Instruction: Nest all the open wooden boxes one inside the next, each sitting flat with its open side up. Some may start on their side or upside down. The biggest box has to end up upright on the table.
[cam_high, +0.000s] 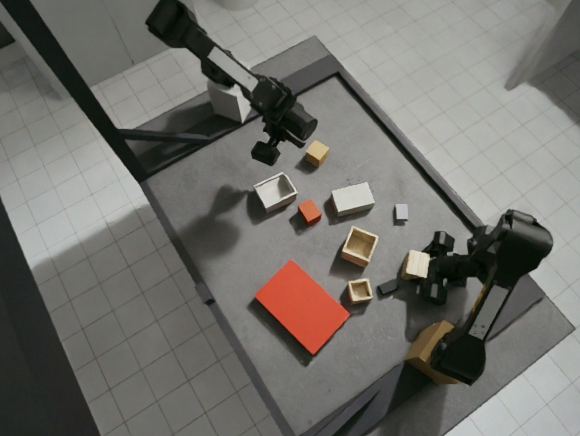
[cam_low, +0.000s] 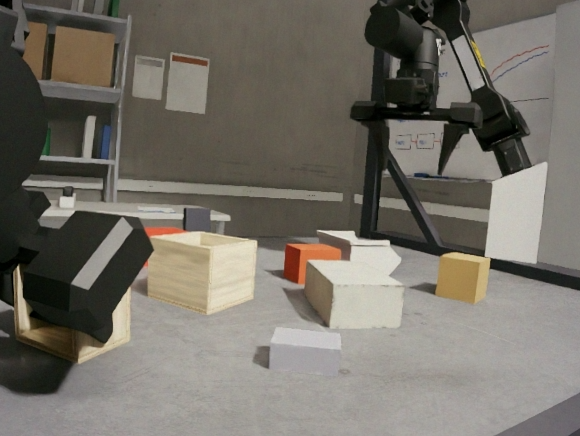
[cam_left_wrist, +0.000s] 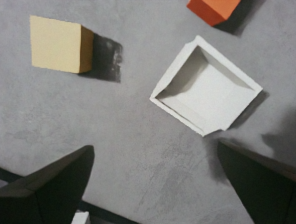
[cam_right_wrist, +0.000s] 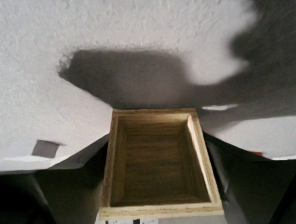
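Now: right hand 10 cm past the dark block, 3 cm above it and 2 cm to the right of it. From my right hand the other things lie so: large wooden box (15 cm to the left, 10 cm behind, 2 cm below); then medium wooden box (3 cm to the left, 2 cm behind); then small grey block (16 cm to the left, 7 cm ahead, 3 cm below).
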